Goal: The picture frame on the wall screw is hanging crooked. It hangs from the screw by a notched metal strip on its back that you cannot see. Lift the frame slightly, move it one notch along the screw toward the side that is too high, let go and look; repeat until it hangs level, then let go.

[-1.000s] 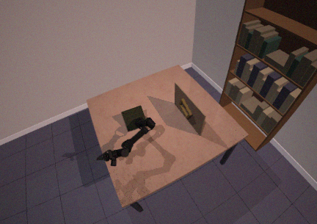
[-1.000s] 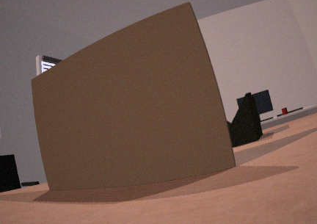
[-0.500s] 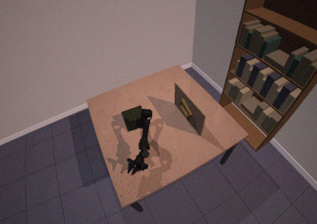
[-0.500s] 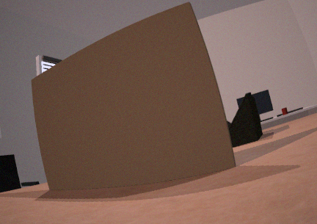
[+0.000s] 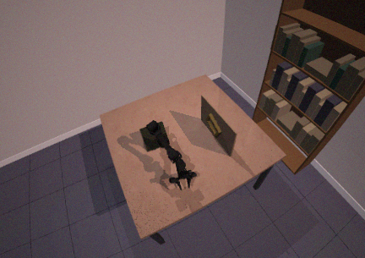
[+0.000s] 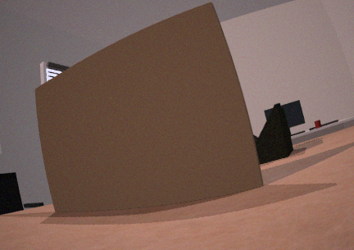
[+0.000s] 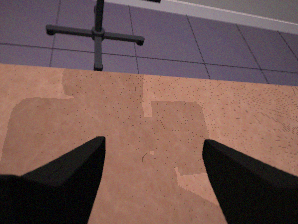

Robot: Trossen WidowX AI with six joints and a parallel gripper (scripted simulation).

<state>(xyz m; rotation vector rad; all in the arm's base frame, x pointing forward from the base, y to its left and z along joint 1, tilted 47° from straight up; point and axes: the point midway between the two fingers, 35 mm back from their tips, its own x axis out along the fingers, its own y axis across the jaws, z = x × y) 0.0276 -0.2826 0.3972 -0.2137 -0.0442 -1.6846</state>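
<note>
The picture frame lies 410 mm ahead of my gripper tip, 390 mm to the left of it and 70 mm above it. Round my gripper tip: wall panel: 420 mm ahead, 380 mm to the left, 60 mm above.
</note>
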